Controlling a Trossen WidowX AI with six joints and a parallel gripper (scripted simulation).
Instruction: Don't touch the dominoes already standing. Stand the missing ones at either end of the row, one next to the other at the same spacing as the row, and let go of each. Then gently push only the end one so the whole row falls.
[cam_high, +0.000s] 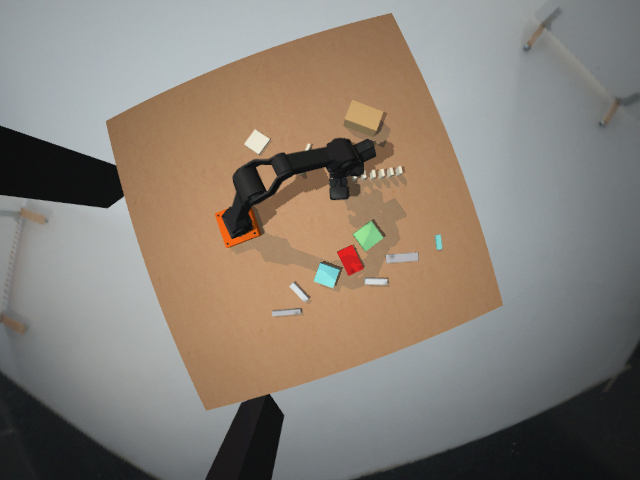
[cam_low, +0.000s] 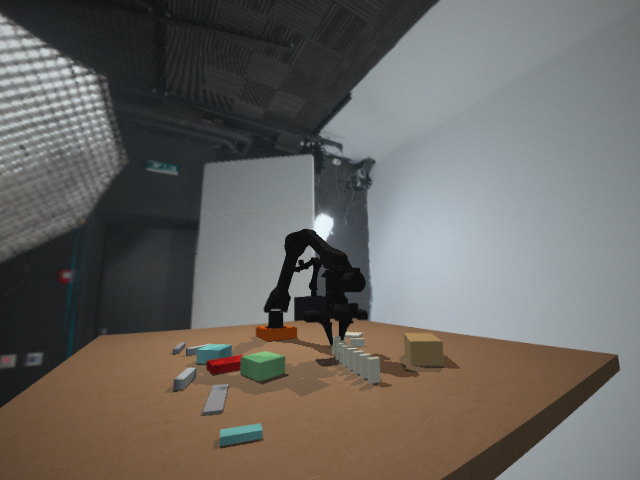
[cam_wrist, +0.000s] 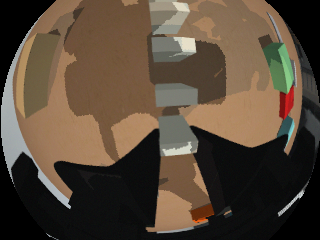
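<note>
The red block lies 100 mm behind my gripper tip, 280 mm to the right of it and 20 mm below it. Round my gripper tip: green block: 240 mm to the right, 10 mm below; tan box: 190 mm ahead, 140 mm to the left; cream tile: 190 mm behind, 270 mm to the left, 30 mm below.
</note>
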